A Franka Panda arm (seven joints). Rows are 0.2 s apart.
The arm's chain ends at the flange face. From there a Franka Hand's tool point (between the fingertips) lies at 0.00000 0.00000 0.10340 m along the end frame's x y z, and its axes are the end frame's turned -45 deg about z.
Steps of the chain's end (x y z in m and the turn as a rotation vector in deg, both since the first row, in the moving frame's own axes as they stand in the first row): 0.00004 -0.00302 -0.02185 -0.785 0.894 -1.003; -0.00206 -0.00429 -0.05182 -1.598 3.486 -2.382; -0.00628 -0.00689 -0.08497 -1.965 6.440 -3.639; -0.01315 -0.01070 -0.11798 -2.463 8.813 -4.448
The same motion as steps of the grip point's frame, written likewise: 0.00232 0.00003 -0.02187 -1.187 0.077 -1.003; 0.00412 0.00194 -0.05205 -3.595 1.335 -2.382; 0.00646 0.00120 -0.08568 -5.943 3.164 -3.639; 0.00689 -0.00286 -0.11930 -7.973 4.490 -4.448
